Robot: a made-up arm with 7 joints.
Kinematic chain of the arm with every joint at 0, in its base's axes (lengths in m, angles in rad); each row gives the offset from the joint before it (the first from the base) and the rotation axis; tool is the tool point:
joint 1: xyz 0 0.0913 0 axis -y
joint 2: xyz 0 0.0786 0 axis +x
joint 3: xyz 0 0 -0.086 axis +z
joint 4: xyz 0 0 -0.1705 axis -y
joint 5: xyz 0 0 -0.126 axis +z
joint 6: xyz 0 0 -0.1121 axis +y
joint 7: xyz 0 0 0 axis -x
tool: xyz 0 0 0
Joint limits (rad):
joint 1: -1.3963..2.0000
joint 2: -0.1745..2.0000
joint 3: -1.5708..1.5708
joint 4: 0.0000..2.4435
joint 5: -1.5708..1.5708
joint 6: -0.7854..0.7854
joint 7: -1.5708..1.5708
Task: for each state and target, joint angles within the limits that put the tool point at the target. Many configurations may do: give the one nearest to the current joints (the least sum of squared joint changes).
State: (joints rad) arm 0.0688 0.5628 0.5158 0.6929 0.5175 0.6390 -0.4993
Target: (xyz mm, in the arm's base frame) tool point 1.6 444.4 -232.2
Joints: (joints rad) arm -0.5639 0.3096 1.0148 1.5152 0.5175 0.6390 -0.4993
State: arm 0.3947 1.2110 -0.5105 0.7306 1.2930 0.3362 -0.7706
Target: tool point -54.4 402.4 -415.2
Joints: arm -0.3358 0.6803 -0.7339 0.5046 1.2930 0.3362 -0.7706
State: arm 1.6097 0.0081 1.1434 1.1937 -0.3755 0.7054 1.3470
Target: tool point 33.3 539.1 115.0
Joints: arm 1.8777 0.8011 1.1266 1.3382 -0.3755 0.7054 1.3470
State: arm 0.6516 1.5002 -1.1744 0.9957 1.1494 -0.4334 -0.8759
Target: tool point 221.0 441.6 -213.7
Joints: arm 0.5708 1.2810 -1.2456 1.1860 1.1494 -0.4334 -0.8759
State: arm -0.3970 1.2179 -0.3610 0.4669 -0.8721 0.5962 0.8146
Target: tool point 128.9 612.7 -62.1
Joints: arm -0.3109 1.6500 -0.3682 0.6919 -0.8721 0.5962 0.8146
